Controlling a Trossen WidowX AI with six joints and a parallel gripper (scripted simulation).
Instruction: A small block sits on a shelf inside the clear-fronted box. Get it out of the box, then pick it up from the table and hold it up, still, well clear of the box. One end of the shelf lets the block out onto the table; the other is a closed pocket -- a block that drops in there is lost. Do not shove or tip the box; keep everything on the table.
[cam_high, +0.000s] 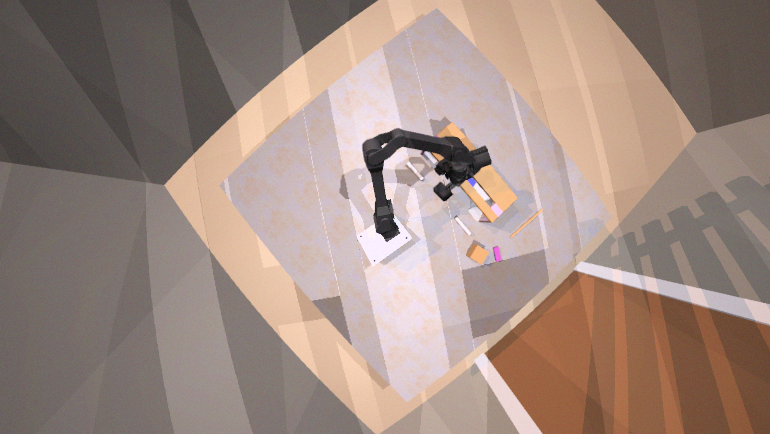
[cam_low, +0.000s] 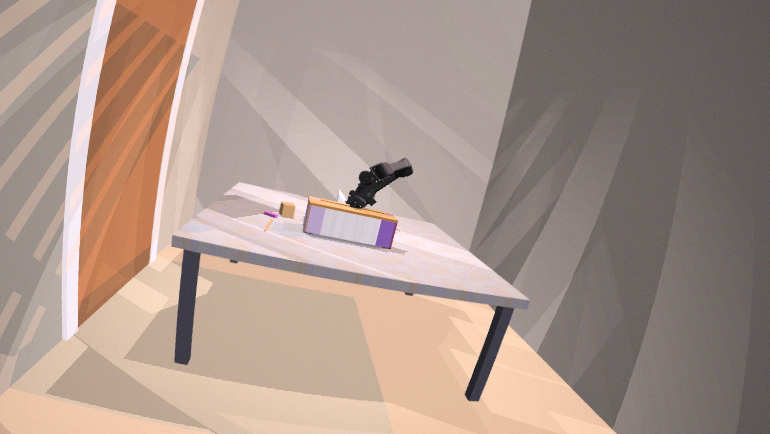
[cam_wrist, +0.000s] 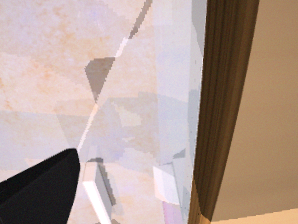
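Now: gripper tip 5 cm short of the blue block and 2 cm to the left of it. Round my gripper tip: pink piece (2 cm ahead, 34 cm to the right, 8 cm below); then tan cube (6 cm behind, 28 cm to the right, 6 cm below).
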